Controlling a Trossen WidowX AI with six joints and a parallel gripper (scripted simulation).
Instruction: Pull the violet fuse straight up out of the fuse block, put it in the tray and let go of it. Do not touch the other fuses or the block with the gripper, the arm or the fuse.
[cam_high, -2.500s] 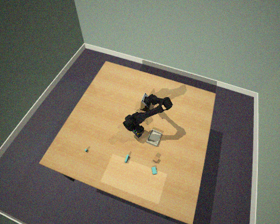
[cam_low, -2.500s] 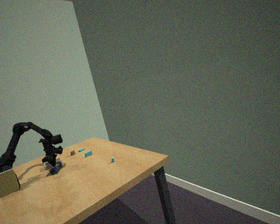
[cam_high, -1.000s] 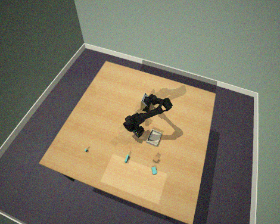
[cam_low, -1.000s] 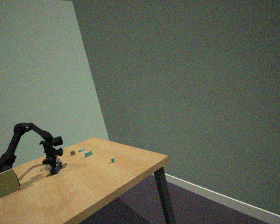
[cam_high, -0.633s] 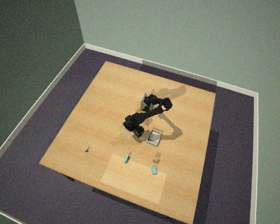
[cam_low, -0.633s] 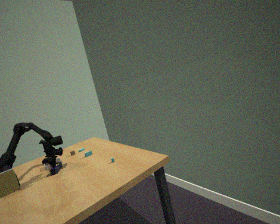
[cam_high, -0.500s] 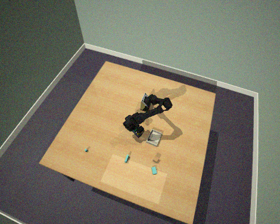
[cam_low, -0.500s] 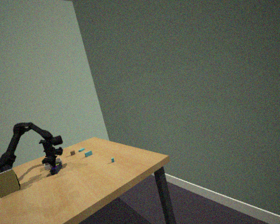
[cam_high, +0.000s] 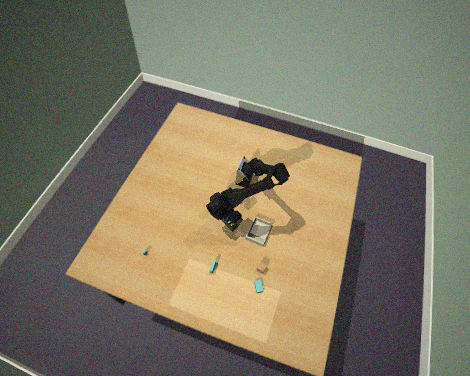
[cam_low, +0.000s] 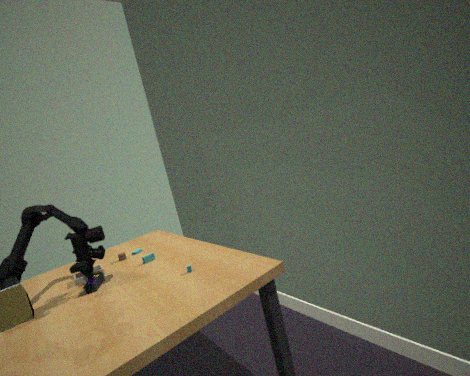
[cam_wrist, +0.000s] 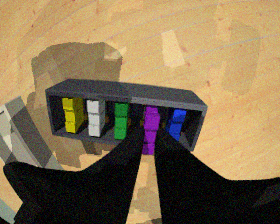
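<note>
My gripper tip is now 20 mm to the left of the blue fuse, 20 mm above it and 10 mm past it. Also, from my gripper tip: grey tray (200 mm to the left, 50 mm below, 20 mm ahead); then green fuse (20 mm to the left, 20 mm below, 10 mm ahead); then violet fuse (10 mm below).
</note>
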